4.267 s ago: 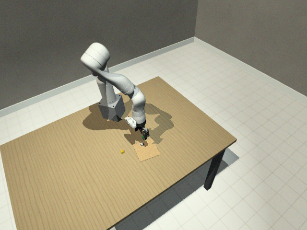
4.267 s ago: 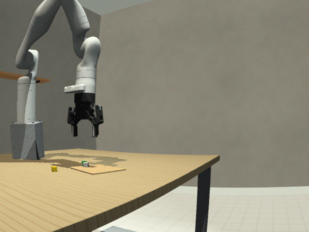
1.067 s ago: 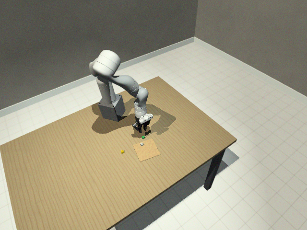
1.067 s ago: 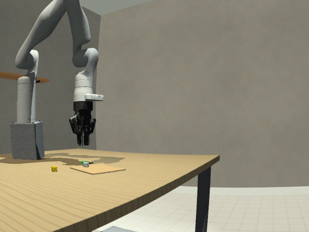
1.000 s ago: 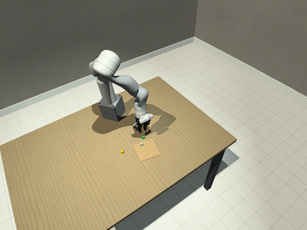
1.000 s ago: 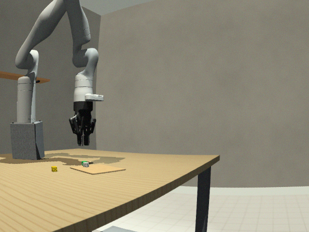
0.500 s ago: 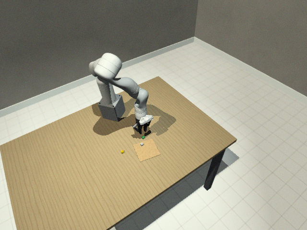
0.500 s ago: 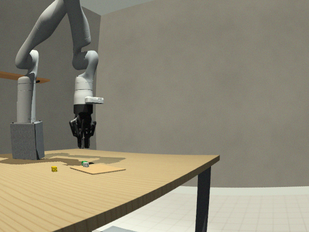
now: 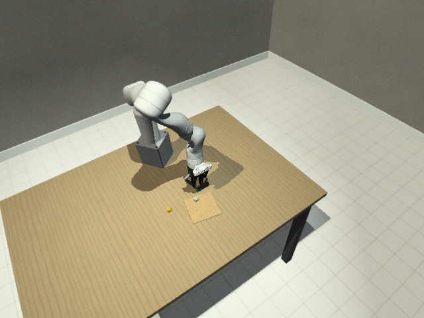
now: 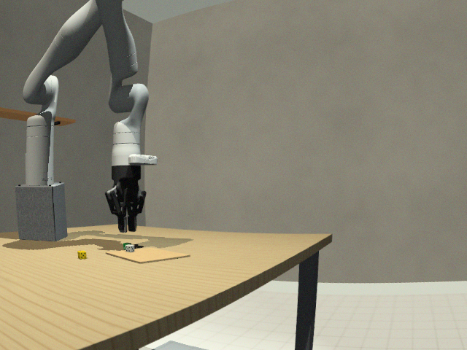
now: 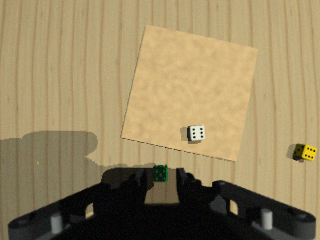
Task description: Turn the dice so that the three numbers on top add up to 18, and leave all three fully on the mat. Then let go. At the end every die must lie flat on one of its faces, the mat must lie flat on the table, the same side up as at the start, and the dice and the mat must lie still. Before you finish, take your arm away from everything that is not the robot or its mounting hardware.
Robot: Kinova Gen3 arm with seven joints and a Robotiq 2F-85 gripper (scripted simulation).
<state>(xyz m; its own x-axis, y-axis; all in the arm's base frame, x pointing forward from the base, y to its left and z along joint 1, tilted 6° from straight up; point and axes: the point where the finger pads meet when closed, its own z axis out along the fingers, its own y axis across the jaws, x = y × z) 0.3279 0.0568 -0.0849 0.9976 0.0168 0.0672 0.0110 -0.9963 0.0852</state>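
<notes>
My hand is 50 mm above the green die. The rest, counted from my hand: yellow die 20 mm ahead, 170 mm to the right, 50 mm below; then white die 40 mm ahead, 40 mm to the right, 50 mm below; then tan mat 90 mm ahead, 40 mm to the right, 60 mm below.
</notes>
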